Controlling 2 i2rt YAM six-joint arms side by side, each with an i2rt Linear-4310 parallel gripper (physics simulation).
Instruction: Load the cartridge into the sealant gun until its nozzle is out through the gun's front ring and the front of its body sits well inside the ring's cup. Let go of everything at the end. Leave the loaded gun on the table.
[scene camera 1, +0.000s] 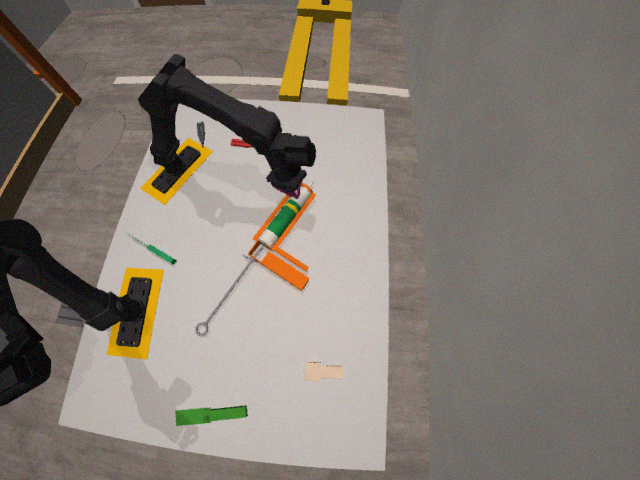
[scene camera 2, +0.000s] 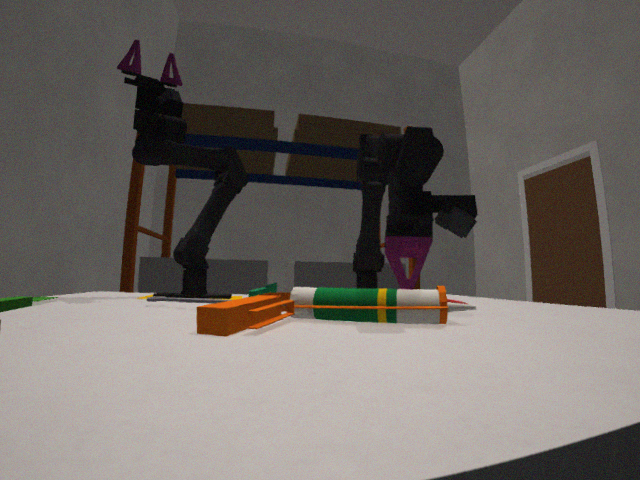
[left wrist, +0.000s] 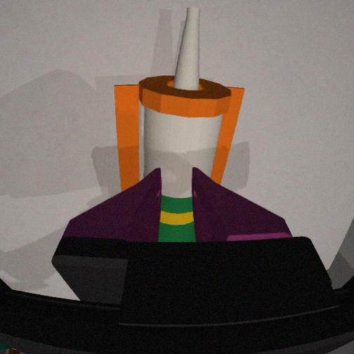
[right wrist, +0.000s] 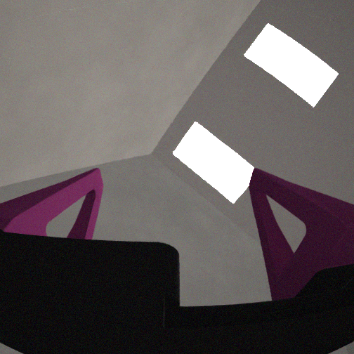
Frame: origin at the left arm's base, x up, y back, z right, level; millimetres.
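Seen in the pictures: left gripper, fingertip midpoint: (scene camera 1: 295, 196) (scene camera 2: 407, 291); right gripper, fingertip midpoint: (scene camera 2: 155, 46); left arm's base, link origin: (scene camera 1: 177, 169); right arm's base, link origin: (scene camera 1: 135, 311) (scene camera 2: 194, 297).
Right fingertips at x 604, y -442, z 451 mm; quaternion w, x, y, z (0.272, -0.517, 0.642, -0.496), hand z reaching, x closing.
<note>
Offsets run from my right fingertips to a thing's middle. "spot": to the spot under its first point.
The green and white cartridge @(dx -580, dy -9, dz -515 mm) (scene camera 1: 281, 222) (scene camera 2: 351, 298) (left wrist: 182, 137) lies in the orange gun @(spot: dx -572, dy -100, dz -347 mm) (scene camera 1: 284, 269) (scene camera 2: 235, 313) (left wrist: 185, 106). Its nozzle @(dx -580, dy -12, dz -616 mm) (scene camera 2: 460, 307) (left wrist: 189, 55) sticks out through the front ring, and its white front end runs into the ring's cup; how deep it sits is hidden. The gun lies on the table, its rod @(dx -586, dy +1, dz -241 mm) (scene camera 1: 227, 295) drawn out behind. My left gripper (scene camera 1: 296, 194) (scene camera 2: 408, 286) (left wrist: 176, 176) is shut and empty, tips low over the cartridge's front part; contact cannot be told. My right gripper (scene camera 2: 154, 48) (right wrist: 175, 176) is open and empty, raised high away.
A green screwdriver @(dx -586, dy +301, dz -183 mm) (scene camera 1: 161, 254) lies left of the rod in scene camera 1. A green tool @(dx -596, dy -143, dz +81 mm) (scene camera 1: 209, 415) and a beige piece @(dx -597, dy -338, dz -170 mm) (scene camera 1: 323, 371) lie lower down. A red item @(dx -600, dy +283, dz -669 mm) (scene camera 1: 240, 143) and a grey item @(dx -600, dy +469, dz -616 mm) (scene camera 1: 201, 133) lie near the left arm's base.
</note>
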